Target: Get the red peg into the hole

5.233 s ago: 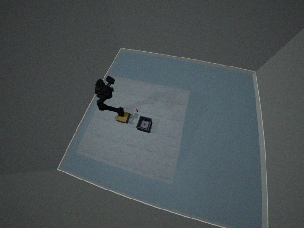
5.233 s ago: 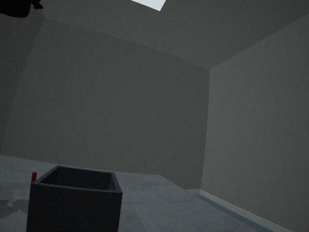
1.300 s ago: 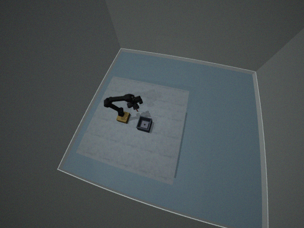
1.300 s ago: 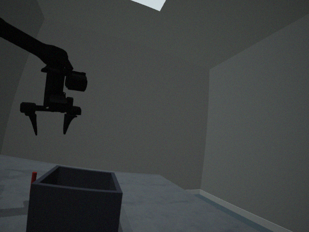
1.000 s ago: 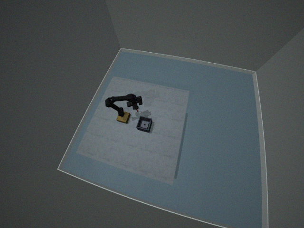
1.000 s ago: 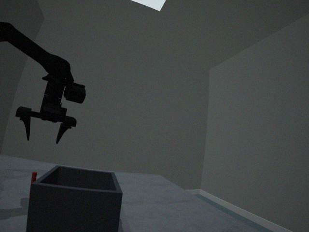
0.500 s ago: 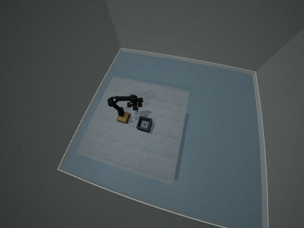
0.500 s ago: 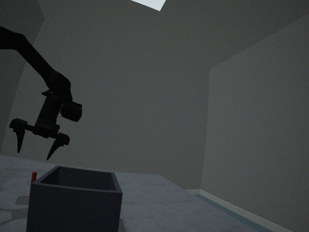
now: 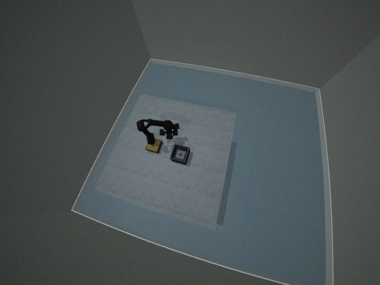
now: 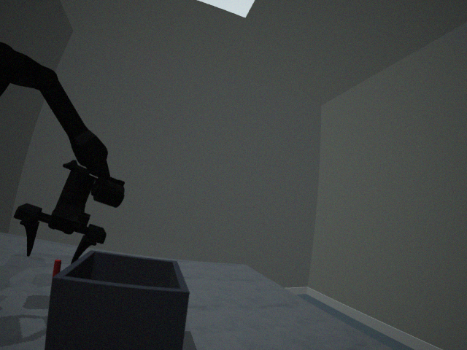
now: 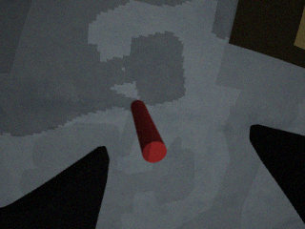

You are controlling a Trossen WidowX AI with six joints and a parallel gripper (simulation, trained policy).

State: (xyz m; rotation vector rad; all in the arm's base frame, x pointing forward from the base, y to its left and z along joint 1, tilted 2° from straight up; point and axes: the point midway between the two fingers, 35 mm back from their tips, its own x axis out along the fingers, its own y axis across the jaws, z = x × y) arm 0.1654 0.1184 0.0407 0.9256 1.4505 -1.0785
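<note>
Right now the red peg is 10 mm ahead of my gripper tip and 40 mm below it. Round my gripper tip: pale plate 180 mm ahead, 180 mm to the right, 30 mm below.
</note>
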